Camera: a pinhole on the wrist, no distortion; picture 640 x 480 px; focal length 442.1 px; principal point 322.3 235.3 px. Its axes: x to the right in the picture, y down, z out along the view. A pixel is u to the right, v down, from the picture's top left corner.
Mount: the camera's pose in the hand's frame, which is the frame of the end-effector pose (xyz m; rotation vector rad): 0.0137 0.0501 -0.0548 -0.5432 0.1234 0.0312
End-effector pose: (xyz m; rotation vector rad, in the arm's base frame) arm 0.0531 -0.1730 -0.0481 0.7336 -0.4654 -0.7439
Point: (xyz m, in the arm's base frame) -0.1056 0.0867 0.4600
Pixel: 60 373
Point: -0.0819 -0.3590 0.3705
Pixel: 346 80
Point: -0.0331 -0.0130 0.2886
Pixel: 83 345
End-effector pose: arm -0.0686 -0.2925 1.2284 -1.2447 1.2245 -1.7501
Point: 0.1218 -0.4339 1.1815
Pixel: 319 52
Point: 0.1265 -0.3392 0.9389
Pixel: 84 380
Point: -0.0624 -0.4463 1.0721
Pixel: 476 444
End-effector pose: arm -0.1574 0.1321 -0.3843 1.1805 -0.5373 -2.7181
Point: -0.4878 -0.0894 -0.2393
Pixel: 461 243
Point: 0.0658 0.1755 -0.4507
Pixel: behind the camera
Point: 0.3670 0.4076 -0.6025
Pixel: behind the camera
